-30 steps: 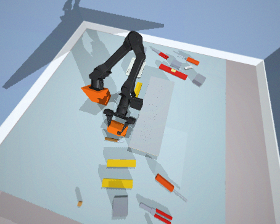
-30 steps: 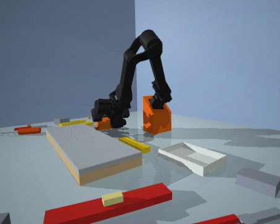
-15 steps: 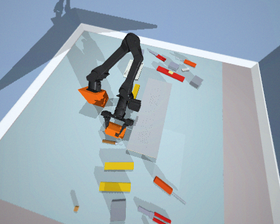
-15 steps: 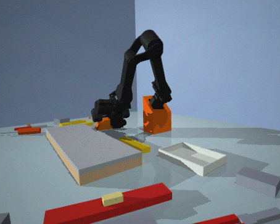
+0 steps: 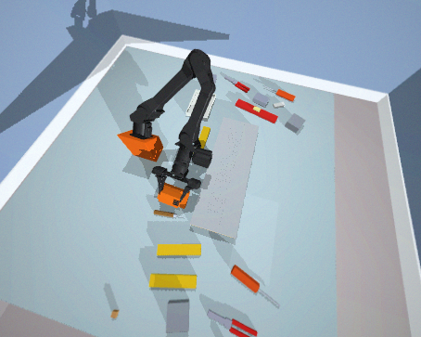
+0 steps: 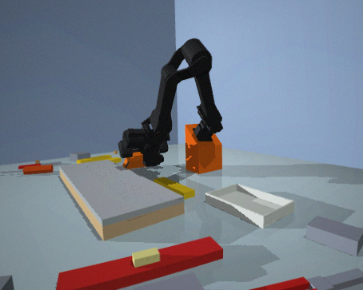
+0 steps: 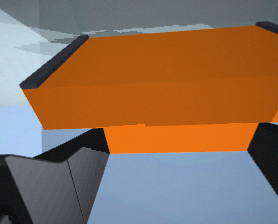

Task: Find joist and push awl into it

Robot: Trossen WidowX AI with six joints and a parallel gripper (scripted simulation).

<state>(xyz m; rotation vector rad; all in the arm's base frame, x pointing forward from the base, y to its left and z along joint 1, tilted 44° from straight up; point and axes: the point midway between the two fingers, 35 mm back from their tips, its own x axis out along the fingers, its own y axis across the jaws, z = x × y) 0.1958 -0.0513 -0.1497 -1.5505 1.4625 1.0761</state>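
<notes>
My gripper tip is now 1 cm short of the orange stud finder and 1 cm above it. From my gripper tip the other things lie so: brown-handled awl: 2 cm ahead, 5 cm to the right, 6 cm below; then red level: 20 cm ahead, 59 cm to the left, 5 cm below; then white tray: 9 cm behind, 51 cm to the left, 5 cm below.
</notes>
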